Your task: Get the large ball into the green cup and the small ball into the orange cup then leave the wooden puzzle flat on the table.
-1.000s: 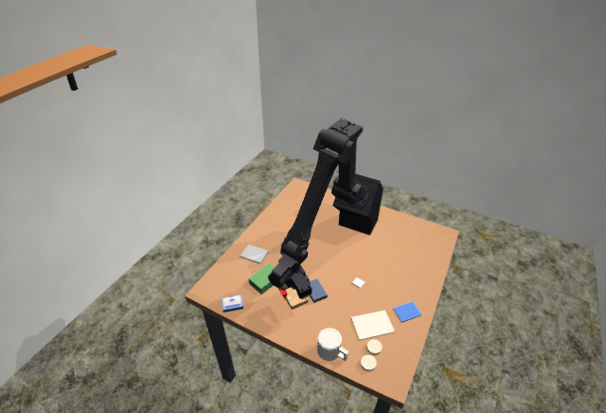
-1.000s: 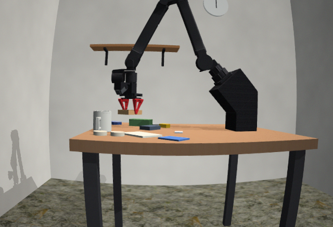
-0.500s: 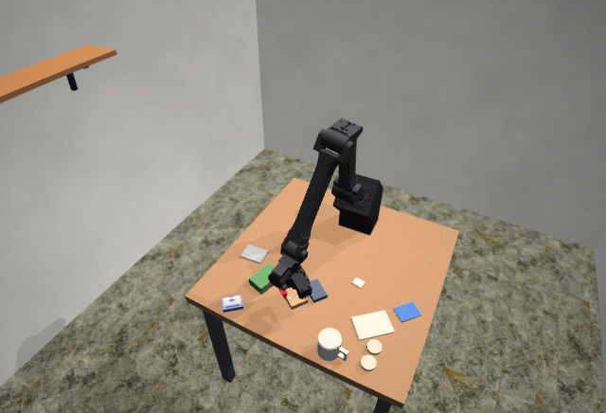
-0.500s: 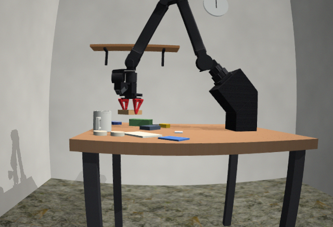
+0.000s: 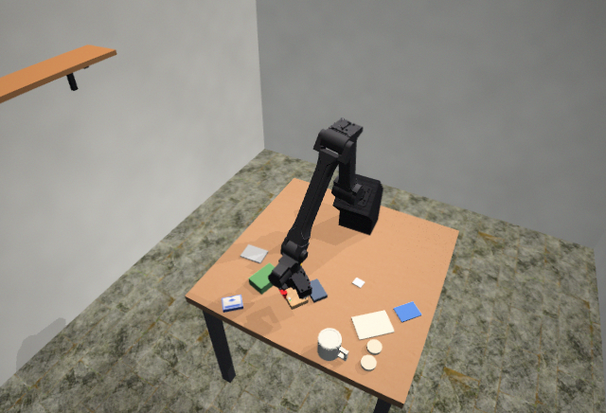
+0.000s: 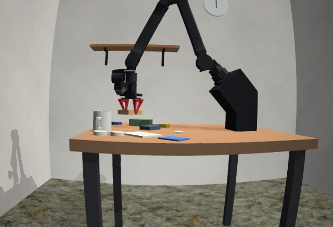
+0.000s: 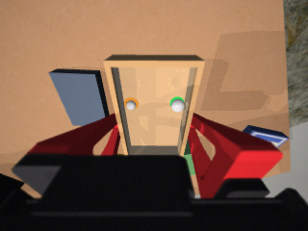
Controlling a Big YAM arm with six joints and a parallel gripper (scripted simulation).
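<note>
Now: hand 10 mm above the wooden puzzle. Also, from my hand: yellow block 170 mm behind, 100 mm to the right, 70 mm below; dark blue block 100 mm behind, 70 mm below, 40 mm to the left; green block 160 mm to the right, 60 mm below, 40 mm behind.
</note>
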